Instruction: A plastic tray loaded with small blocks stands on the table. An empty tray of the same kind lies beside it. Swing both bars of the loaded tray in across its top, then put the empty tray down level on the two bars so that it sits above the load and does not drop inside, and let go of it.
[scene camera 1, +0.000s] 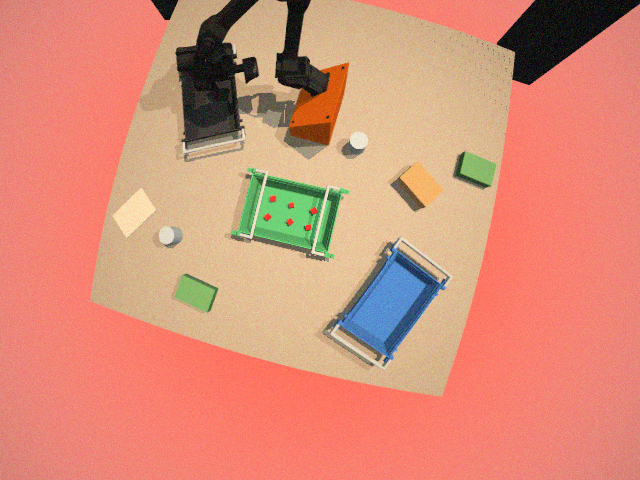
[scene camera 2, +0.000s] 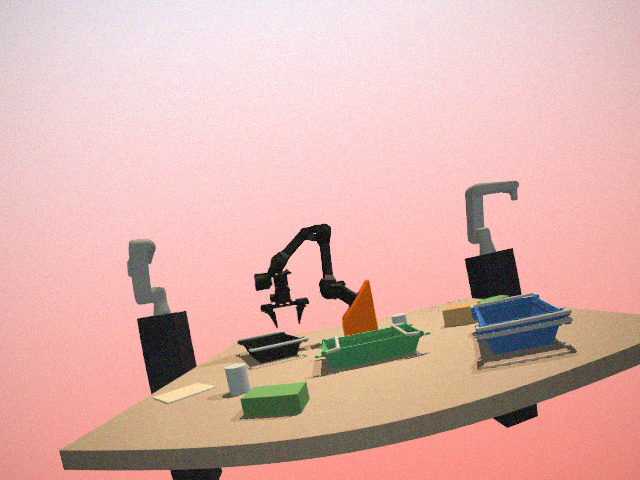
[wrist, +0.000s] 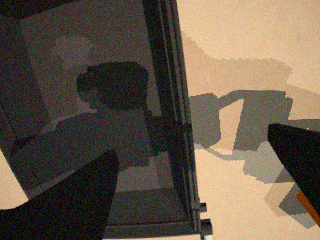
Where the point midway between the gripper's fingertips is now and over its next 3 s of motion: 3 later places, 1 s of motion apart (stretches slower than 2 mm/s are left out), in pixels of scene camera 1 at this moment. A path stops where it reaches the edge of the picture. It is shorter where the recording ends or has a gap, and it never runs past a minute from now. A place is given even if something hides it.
My gripper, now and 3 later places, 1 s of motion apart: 232, 85; 238, 95; 237, 96; 236, 87
